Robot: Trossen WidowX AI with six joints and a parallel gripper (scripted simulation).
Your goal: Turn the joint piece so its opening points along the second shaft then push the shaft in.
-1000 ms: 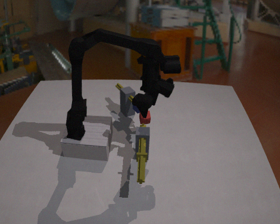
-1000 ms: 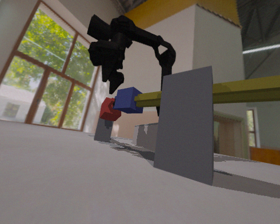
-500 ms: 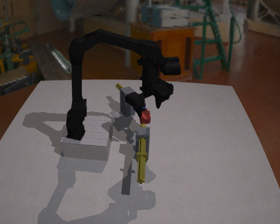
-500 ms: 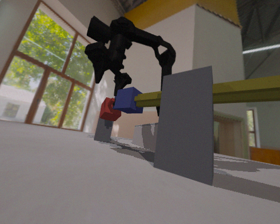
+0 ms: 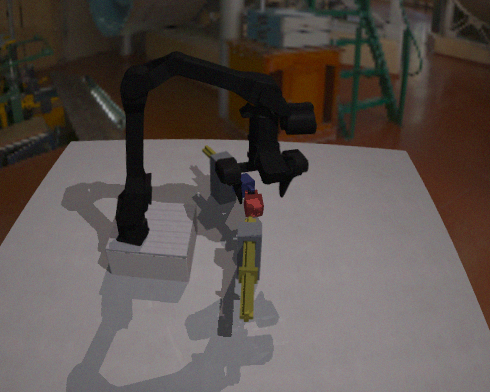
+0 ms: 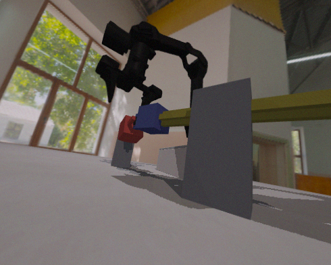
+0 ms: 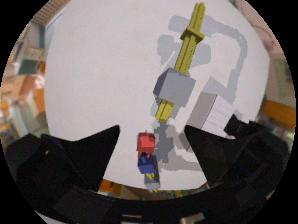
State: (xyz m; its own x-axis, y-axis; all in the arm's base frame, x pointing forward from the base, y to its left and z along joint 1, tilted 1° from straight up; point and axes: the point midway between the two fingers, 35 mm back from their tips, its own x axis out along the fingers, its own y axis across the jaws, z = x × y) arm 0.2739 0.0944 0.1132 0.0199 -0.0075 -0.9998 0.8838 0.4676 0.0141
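Now: the red square joint piece 3 cm behind my gripper tip, 8 cm to the left of it and 7 cm below it.
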